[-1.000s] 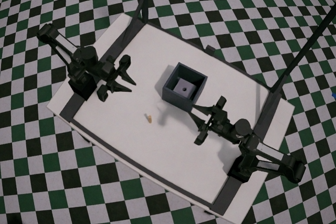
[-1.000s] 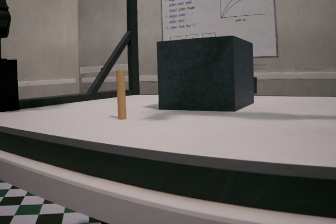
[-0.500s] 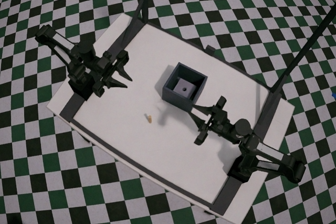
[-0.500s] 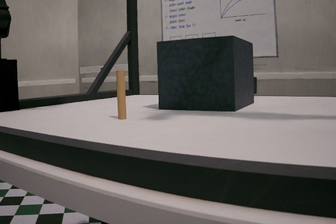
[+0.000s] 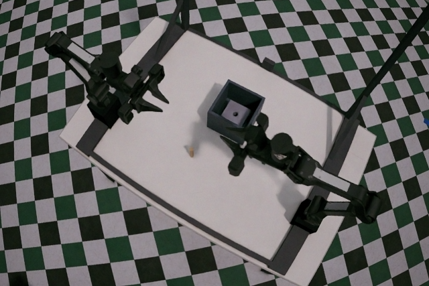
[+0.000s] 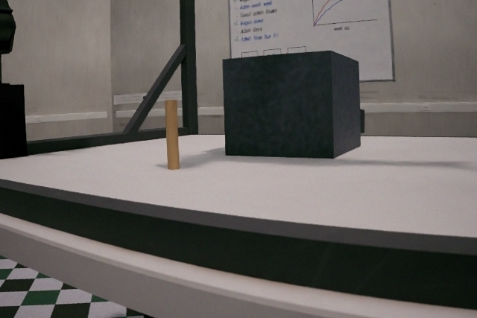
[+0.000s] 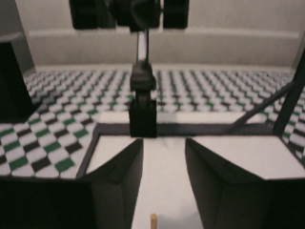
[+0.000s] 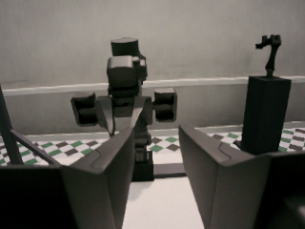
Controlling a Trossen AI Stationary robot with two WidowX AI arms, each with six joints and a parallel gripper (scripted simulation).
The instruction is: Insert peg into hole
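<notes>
Now: left hand 340 mm above the tan peg and 140 mm to the left of it. The rest, counted from my left hand: dark border strip: 370 mm below, 220 mm ahead, 90 mm to the right; then pale plate: 340 mm below, 220 mm behind, 70 mm to the right.
</notes>
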